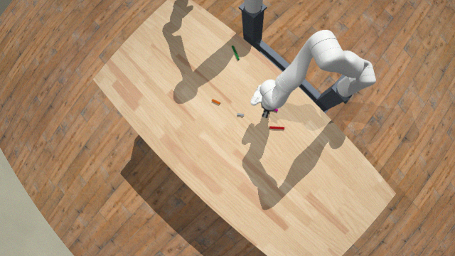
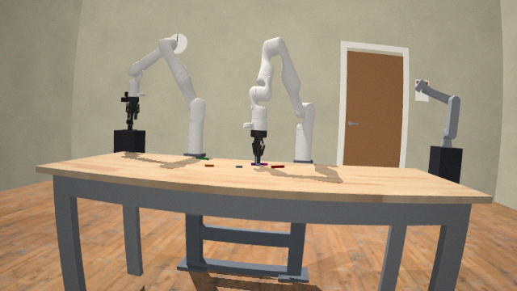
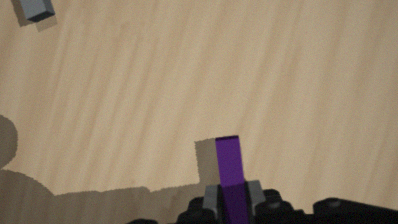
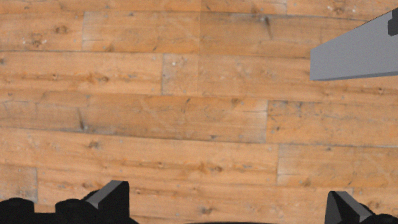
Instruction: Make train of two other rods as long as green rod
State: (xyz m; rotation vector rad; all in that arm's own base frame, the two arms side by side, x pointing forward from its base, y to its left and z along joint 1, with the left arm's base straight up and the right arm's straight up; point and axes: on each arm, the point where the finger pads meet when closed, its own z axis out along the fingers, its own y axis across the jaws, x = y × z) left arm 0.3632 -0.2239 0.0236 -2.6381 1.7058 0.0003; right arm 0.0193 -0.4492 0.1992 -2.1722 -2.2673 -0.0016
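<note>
My left hand is 2 cm above the purple rod. Also, from my left hand: magenta rod: 2 cm behind, 4 cm to the left, 2 cm below; red rod: 4 cm ahead, 10 cm to the left, 2 cm below; grey rod: 12 cm ahead, 7 cm to the right, 2 cm below.
</note>
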